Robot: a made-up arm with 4 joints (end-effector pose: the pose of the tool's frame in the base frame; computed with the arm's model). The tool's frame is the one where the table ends.
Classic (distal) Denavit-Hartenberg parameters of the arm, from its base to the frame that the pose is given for. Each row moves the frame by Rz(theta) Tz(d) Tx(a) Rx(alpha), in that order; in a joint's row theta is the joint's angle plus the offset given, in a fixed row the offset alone. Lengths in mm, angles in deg.
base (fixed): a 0; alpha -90; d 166.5; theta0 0
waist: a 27.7; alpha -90; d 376.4; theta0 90
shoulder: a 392.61; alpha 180; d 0; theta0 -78.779
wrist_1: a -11; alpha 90; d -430.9; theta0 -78.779
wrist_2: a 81.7; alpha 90; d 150.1; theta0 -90
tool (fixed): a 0; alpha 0; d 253.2; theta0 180
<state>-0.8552 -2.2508 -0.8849 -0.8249</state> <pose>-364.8 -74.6 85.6 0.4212 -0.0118 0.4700 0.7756</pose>
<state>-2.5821 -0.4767 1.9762 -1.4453</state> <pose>219.2 790.9 158.8 -0.4034 -0.1817 0.8505 0.2845</pose>
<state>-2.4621 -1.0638 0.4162 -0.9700</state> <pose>119.1 396.0 -112.9 -0.0976 -0.5012 0.6672 0.5423</pose>
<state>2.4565 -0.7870 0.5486 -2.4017</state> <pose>165.5 785.0 279.8 -0.6190 -0.5133 0.0170 0.5942</pose>
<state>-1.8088 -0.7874 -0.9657 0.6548</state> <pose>-213.5 583.3 -554.0 -0.0746 -0.9393 -0.0486 0.3312</pose>
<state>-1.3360 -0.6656 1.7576 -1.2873</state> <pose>18.5 734.0 -54.5 0.2399 -0.0086 0.9049 0.3514</pose>
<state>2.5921 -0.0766 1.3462 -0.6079</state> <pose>205.4 481.5 507.7 -0.3571 -0.7571 0.5466 0.0221</pose>
